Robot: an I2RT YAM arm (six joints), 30 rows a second.
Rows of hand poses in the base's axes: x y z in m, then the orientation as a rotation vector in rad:
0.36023, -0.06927, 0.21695, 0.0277, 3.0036, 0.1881
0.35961, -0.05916, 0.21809, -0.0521, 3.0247, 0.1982
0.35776, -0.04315, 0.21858, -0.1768, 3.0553, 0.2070
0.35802, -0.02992, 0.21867, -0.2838, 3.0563, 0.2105
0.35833, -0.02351, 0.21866, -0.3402, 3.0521, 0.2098
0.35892, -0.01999, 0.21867, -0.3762, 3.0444, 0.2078
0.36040, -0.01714, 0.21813, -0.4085, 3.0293, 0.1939
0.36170, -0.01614, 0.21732, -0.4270, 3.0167, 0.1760
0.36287, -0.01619, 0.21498, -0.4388, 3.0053, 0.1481
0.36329, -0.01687, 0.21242, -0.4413, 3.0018, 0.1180
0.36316, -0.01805, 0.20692, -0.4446, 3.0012, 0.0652
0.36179, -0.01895, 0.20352, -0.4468, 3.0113, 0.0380
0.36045, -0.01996, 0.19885, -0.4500, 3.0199, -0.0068
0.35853, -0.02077, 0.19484, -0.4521, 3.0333, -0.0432
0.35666, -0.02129, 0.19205, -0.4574, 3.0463, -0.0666
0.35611, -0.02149, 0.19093, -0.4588, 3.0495, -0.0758
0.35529, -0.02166, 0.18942, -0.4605, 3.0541, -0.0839
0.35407, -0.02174, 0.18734, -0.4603, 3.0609, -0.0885
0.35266, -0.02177, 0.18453, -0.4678, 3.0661, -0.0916
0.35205, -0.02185, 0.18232, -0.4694, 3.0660, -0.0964
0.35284, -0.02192, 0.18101, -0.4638, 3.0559, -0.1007
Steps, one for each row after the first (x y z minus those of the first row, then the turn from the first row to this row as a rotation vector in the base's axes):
-0.00062, 0.01011, 0.00114, 0.0025, 0.0186, 0.0542
-0.00247, 0.02612, 0.00163, 0.0019, 0.0490, 0.1374
-0.00221, 0.03935, 0.00172, -0.0004, 0.0536, 0.2072
-0.00190, 0.04576, 0.00171, -0.0031, 0.0527, 0.2439
-0.00131, 0.04928, 0.00172, -0.0057, 0.0475, 0.2673
0.00017, 0.05213, 0.00118, -0.0156, 0.0343, 0.2880
0.00147, 0.05313, 0.00037, -0.0278, 0.0225, 0.2997
0.00264, 0.05308, -0.00197, -0.0464, 0.0110, 0.3065
0.00306, 0.05240, -0.00453, -0.0662, 0.0067, 0.3070
0.00293, 0.05122, -0.01003, -0.1012, 0.0052, 0.3070
0.00156, 0.05032, -0.01343, -0.1192, 0.0152, 0.3071
0.00022, 0.04931, -0.01810, -0.1486, 0.0242, 0.3071
-0.00170, 0.04850, -0.02211, -0.1723, 0.0383, 0.3066
-0.00357, 0.04798, -0.02490, -0.1875, 0.0523, 0.3088
-0.00412, 0.04778, -0.02602, -0.1934, 0.0560, 0.3092
-0.00494, 0.04761, -0.02753, -0.1986, 0.0610, 0.3099
-0.00616, 0.04753, -0.02961, -0.2014, 0.0679, 0.3094
-0.00757, 0.04750, -0.03242, -0.2035, 0.0740, 0.3139
-0.00818, 0.04742, -0.03463, -0.2066, 0.0742, 0.3148
-0.00739, 0.04735, -0.03594, -0.2095, 0.0637, 0.3113

